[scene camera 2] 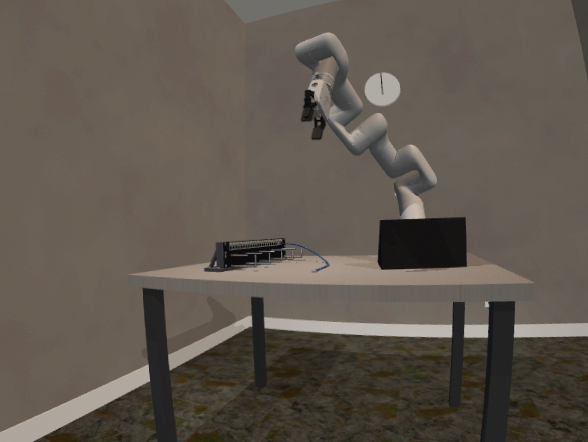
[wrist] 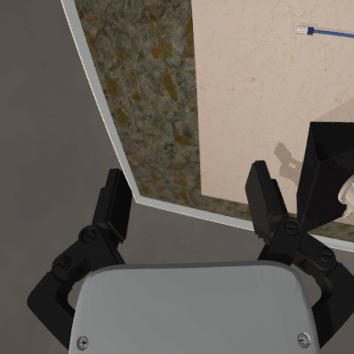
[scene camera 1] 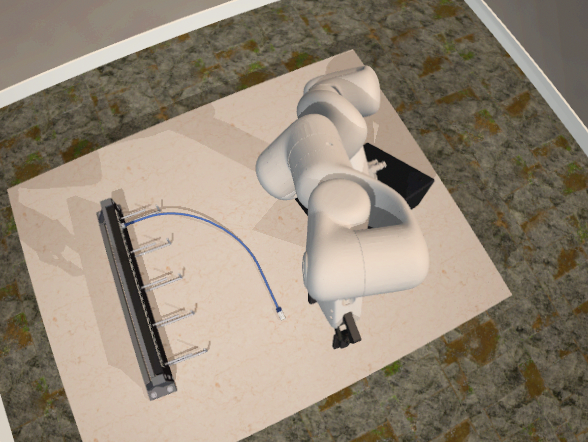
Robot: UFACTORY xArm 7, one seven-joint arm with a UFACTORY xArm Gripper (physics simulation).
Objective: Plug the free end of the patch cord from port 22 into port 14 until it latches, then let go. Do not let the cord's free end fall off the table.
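Where they show: gripper, fingertip midpoint: [scene camera 2: 311, 130] [wrist: 186, 176] [scene camera 1: 329, 321]; arm's base, origin of the base link: [scene camera 2: 416, 243].
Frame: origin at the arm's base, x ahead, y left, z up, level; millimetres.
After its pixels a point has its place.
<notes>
The blue patch cord [scene camera 1: 173, 213] @[x 468, y -111, z -14 mm] [scene camera 2: 328, 263] @[x 325, y 26, z -68 mm] [wrist: 330, 33] @[x 308, y 179, z -68 mm] curves from the far end of the black patch panel [scene camera 1: 127, 280] @[x 626, y 28, z 24 mm] [scene camera 2: 247, 258] @[x 611, y 136, z -42 mm] out over the table. Its other end enters a port there; port numbers are too small to read. Its free end, a clear plug [scene camera 1: 281, 314] @[x 307, y 233, z -64 mm] [scene camera 2: 314, 271] @[x 303, y 245, z -71 mm] [wrist: 302, 30] @[x 307, y 234, z -65 mm], lies on the table top, well inside the edges. My gripper [scene camera 1: 346, 336] [scene camera 2: 311, 125] @[x 266, y 340, z 348 mm] [wrist: 186, 176] @[x 266, y 340, z 348 mm] is open and empty, high above the table. In scene camera 1 it appears to the right of the plug and a little lower. Port 14 cannot be made out.
Several thin metal cable bars [scene camera 1: 175, 317] @[x 552, y 147, z -20 mm] [scene camera 2: 255, 259] @[x 512, y 248, z -35 mm] stick out from the panel's front towards the cord. The black base box [scene camera 1: 407, 177] @[x -119, y 58, z 52 mm] [scene camera 2: 422, 243] @[x -25, y 131, z 5 mm] [wrist: 327, 150] @[x 111, y 136, z 49 mm] stands on the table [scene camera 1: 450, 280] @[x -142, y 330, z -74 mm] [scene camera 2: 325, 291] @[x 199, y 460, z -92 mm] [wrist: 240, 100] @[x 133, y 339, z -75 mm]. A round clock [scene camera 2: 382, 89] hangs on the wall.
</notes>
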